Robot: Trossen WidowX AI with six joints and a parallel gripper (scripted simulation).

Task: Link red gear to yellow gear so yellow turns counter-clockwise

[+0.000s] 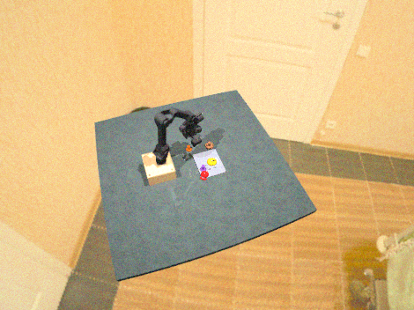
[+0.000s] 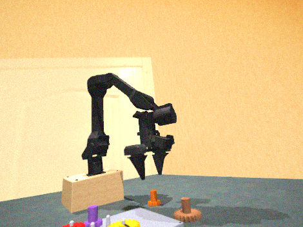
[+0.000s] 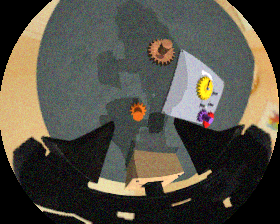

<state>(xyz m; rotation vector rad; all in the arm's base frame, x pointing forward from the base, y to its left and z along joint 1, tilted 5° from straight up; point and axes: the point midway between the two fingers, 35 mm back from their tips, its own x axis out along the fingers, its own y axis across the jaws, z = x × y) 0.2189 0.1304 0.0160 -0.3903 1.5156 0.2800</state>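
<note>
My gripper tip is now 70 mm above the orange gear, 10 mm to the right of it and 10 mm past it. Round my gripper tip: yellow gear (140 mm to the right, 120 mm ahead, 60 mm below); then purple gear (190 mm to the right, 60 mm below, 50 mm ahead); then brown gear (140 mm ahead, 70 mm below, 10 mm to the left).
</note>
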